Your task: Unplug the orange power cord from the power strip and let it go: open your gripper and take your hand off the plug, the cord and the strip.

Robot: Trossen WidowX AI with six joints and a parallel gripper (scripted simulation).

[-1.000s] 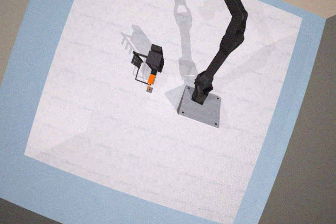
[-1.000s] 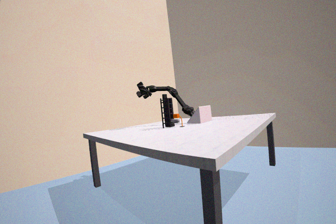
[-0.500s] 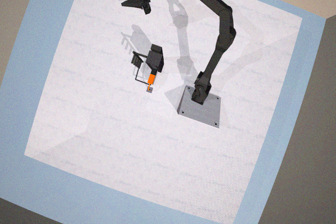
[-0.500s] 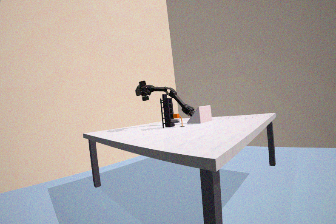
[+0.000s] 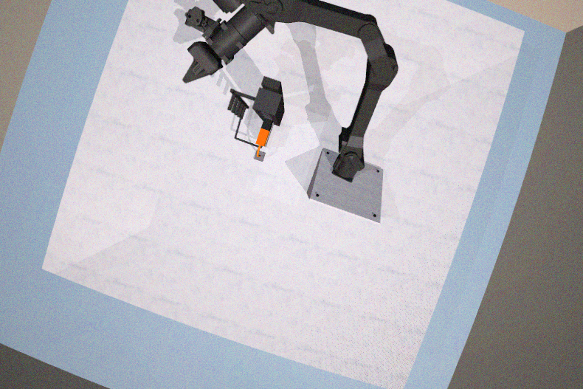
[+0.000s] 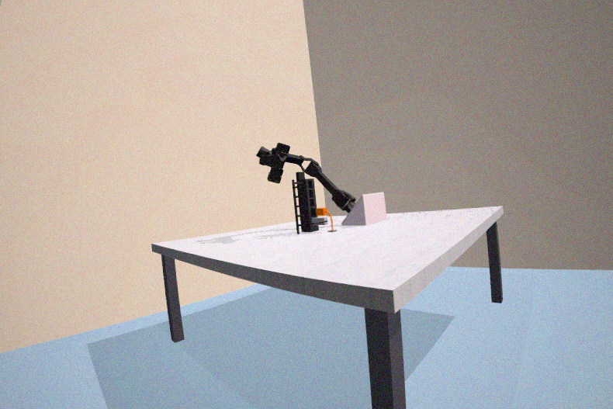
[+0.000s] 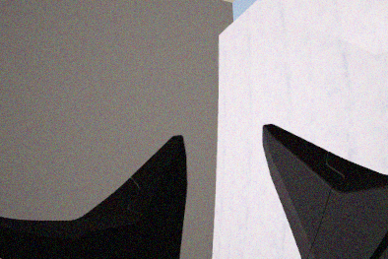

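Right now the orange plug is 22 cm below my gripper tip, 17 cm behind it and 2 cm to the left of it.
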